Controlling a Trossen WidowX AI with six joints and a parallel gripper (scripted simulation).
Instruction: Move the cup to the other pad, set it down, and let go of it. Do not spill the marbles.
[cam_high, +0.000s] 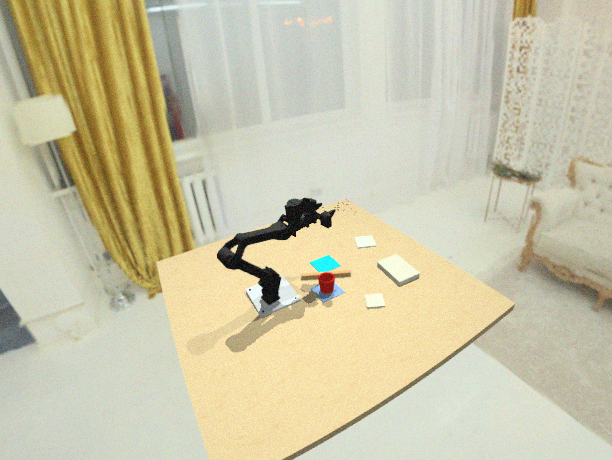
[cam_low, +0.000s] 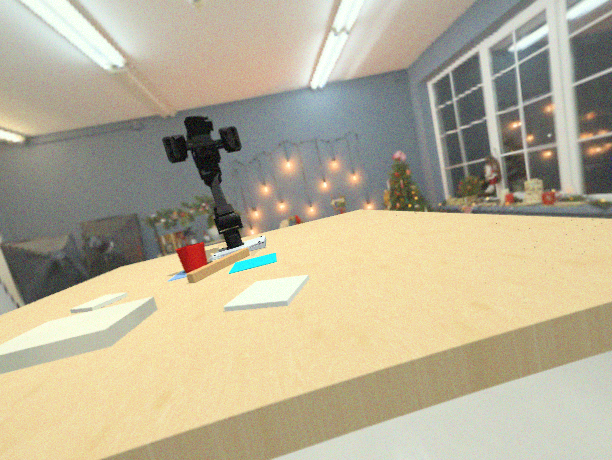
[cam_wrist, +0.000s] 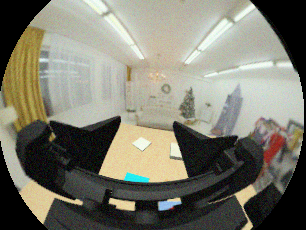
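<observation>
My gripper tip is 29 cm above the red cup, 13 cm past it and 11 cm to the left of it. From my gripper tip the other things lie so: wooden strip: 33 cm below, 7 cm behind, 3 cm to the right; light blue pad: 34 cm below, 13 cm behind, 11 cm to the right.
</observation>
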